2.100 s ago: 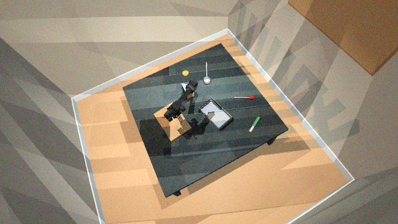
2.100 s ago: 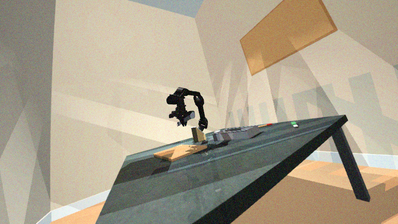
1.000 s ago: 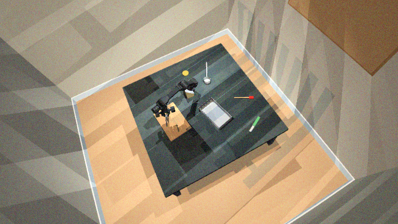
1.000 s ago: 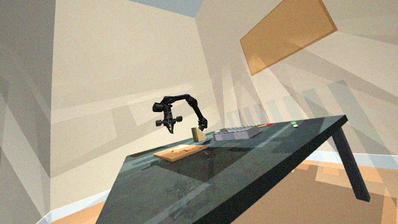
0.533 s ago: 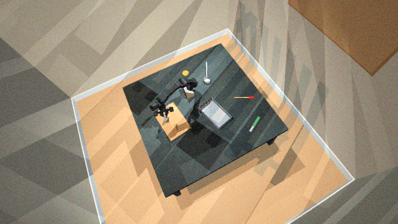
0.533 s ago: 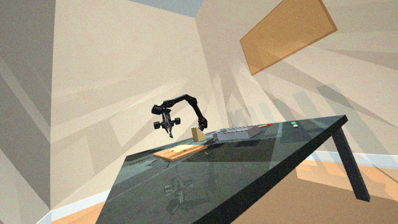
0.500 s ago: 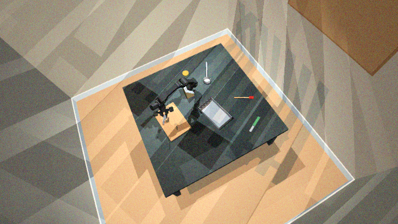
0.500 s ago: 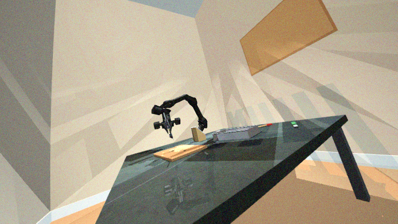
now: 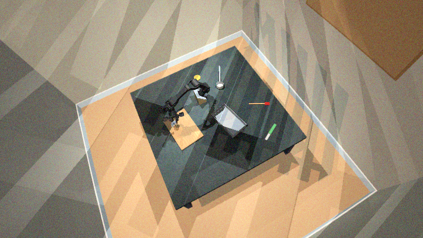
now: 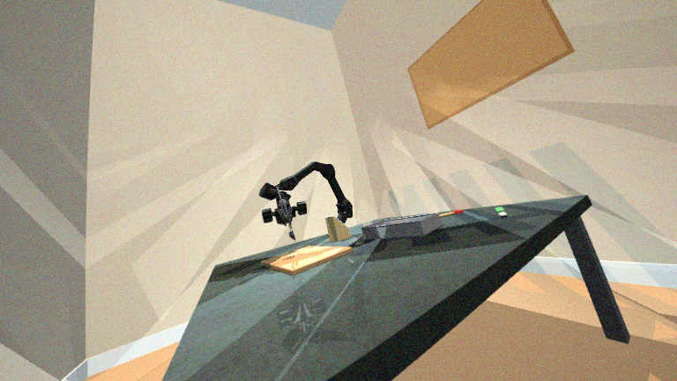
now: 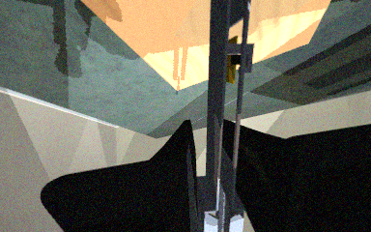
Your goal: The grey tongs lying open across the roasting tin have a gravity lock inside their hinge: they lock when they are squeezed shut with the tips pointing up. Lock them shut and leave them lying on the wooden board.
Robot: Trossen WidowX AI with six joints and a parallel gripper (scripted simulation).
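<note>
Now: the wooden board 14 cm below my gripper tip, 4 cm to the left of it and 2 cm behind it. Also, from my gripper tip: roasting tin 47 cm to the left, 12 cm below, 7 cm ahead.
</note>
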